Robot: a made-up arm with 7 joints. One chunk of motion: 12 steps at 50 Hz.
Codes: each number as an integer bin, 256 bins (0 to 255) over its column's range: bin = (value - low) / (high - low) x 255, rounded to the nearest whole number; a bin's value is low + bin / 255 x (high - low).
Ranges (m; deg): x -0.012..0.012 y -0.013..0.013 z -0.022..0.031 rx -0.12..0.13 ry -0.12..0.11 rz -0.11..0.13
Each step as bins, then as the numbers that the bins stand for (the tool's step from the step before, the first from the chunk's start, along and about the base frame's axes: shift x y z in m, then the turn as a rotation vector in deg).
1 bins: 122 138 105 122 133 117
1 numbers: -0.00052 0.00107 -0.00018 0.000 0.000 0.000
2 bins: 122 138 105 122 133 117
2 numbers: -0.00052 0.00107 -0.00018 0.000 0.000 0.000
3 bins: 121 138 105 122 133 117
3 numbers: -0.00061 0.00107 -0.00018 0.000 0.000 0.000
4 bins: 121 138 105 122 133 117
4 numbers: -0.00061 0.00107 -0.00018 0.000 0.000 0.000
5 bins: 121 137 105 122 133 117
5 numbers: -0.00061 0.00097 -0.00018 0.000 0.000 0.000
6 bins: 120 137 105 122 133 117
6 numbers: -0.00071 0.00097 -0.00018 0.000 0.000 0.000
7 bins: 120 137 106 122 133 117
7 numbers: -0.00071 0.00097 0.00003 0.000 0.000 0.000
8 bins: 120 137 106 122 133 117
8 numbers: -0.00071 0.00097 0.00003 0.000 0.000 0.000
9 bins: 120 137 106 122 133 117
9 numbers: -0.00071 0.00097 0.00003 0.000 0.000 0.000
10 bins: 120 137 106 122 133 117
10 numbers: -0.00071 0.00097 0.00003 0.000 0.000 0.000
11 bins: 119 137 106 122 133 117
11 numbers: -0.00080 0.00097 0.00003 0.000 0.000 0.000
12 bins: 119 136 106 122 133 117
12 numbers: -0.00080 0.00087 0.00003 0.000 0.000 0.000
